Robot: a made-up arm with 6 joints.
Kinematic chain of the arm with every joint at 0, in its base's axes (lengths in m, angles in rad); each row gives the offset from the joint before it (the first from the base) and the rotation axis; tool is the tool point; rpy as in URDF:
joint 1: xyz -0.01 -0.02 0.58 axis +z
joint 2: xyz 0.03 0 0.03 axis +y
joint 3: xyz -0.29 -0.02 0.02 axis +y
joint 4: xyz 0.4 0 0.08 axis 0.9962 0 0.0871
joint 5: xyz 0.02 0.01 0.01 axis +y
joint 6: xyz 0.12 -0.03 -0.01 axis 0.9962 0 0.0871
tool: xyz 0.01 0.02 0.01 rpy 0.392 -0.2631 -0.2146
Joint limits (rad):
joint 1: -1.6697..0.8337
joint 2: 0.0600..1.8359
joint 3: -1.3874..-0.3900
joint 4: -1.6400..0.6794
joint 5: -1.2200..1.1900
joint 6: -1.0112..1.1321
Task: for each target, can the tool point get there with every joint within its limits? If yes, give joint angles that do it. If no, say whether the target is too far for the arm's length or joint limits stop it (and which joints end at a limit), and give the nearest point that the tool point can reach.
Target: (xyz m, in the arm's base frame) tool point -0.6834 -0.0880 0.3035
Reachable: no: joint limits stop it (at a limit: joint 1, joint 2, joint 3, joint 6) | nearest point -0.1714 -0.2413 0.4439 | short by 0.553 m
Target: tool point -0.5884 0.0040 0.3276
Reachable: no: joint limits stop it (at a limit: joint 1, joint 2, joint 3, joint 6) | nearest point -0.1631 -0.2194 0.4461 | short by 0.495 m
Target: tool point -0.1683 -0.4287 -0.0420
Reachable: no: joint limits stop it (at a limit: joint 1, joint 2, joint 3, joint 4, joint 6) | nearest point -0.0808 -0.3233 0.3535 | short by 0.419 m
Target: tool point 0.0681 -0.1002 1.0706
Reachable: yes | joints -0.3826 0.2532 -1.0806 -0.2580 0.7185 -0.8446
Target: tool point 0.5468 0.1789 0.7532
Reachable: yes | joints 0.2968 1.5962 -1.1060 -0.9788 -0.5052 -0.2784
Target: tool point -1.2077 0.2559 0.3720
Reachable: no: too far | nearest point -0.1681 -0.2272 0.4511 | short by 1.149 m
